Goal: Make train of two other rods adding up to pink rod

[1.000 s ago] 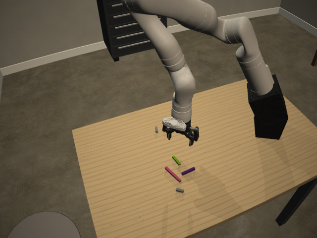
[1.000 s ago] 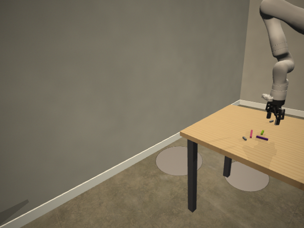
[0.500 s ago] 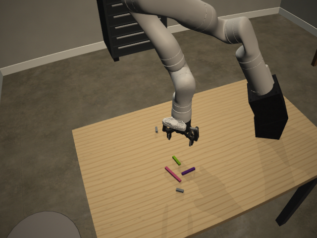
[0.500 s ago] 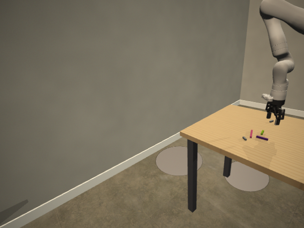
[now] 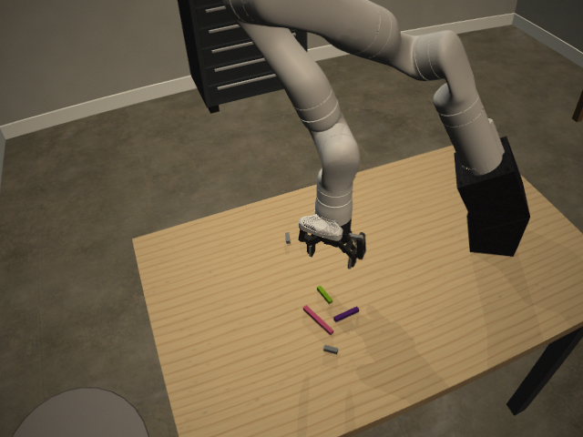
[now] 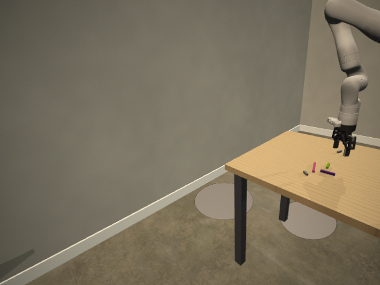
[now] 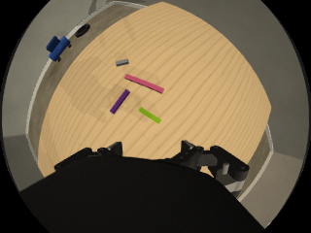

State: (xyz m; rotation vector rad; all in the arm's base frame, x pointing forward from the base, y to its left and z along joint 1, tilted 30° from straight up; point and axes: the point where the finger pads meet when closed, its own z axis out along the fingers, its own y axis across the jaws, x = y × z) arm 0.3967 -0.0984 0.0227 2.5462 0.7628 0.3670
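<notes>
Now: hand 140 mm to the left of the magenta rod, 80 mm above it and 30 mm past it. The rest, counted from my hand: lime rod: 80 mm below, 40 mm ahead, 30 mm to the left; purple rod: 100 mm to the left, 80 mm below, 40 mm ahead; pink rod: 90 mm ahead, 80 mm below, 70 mm to the left.
</notes>
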